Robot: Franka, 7 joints.
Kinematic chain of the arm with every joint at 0, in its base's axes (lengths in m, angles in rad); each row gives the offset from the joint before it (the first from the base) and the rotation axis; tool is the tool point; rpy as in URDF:
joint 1: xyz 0 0 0.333 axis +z
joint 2: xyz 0 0 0 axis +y
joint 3: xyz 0 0 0.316 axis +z
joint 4: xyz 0.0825 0 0 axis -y
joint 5: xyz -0.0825 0 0.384 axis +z
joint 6: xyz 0 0 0 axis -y
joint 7: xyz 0.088 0 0 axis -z
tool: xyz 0 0 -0.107 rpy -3.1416 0 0
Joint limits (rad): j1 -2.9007..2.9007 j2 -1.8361..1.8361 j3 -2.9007..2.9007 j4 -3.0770..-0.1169 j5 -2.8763..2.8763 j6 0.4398..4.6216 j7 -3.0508..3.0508
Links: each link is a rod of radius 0.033 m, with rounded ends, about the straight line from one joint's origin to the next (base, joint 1, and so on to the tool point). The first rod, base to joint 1, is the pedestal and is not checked.
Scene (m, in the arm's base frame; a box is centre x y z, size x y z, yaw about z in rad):
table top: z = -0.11
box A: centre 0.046 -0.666 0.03 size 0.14 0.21 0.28 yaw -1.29
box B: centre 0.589 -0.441 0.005 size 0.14 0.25 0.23 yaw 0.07
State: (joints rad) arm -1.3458 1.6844 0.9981 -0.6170 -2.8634 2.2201 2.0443
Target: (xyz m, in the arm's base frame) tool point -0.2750 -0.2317 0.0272
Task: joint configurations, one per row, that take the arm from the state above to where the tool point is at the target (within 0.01 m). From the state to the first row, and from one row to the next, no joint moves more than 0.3 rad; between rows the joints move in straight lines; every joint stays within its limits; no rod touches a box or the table.
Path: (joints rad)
1: -1.3718 1.4637 0.8944 -0.8816 -2.8656 2.3652 2.1797
2: -1.3979 1.2430 0.7906 -1.1463 -2.8677 2.5102 2.3151
3: -1.4239 1.0223 0.6869 -1.4109 -2.8698 2.6553 2.4506
4: -1.4500 0.8016 0.5832 -1.6755 -2.8720 2.8004 2.5860
5: -1.4760 0.5809 0.4795 -1.9402 -2.8742 2.9454 2.7214
6: -1.5021 0.3603 0.3757 -2.2048 -2.8763 3.0905 2.8568
7: -1.7174 0.4877 0.1614 -2.2200 -2.8763 3.0859 2.5860
8: -1.9327 0.6152 -0.0529 -2.2351 -2.8763 3.0813 2.3151
9: -2.1479 0.7426 -0.2672 -2.2503 -2.8763 3.0767 2.0443

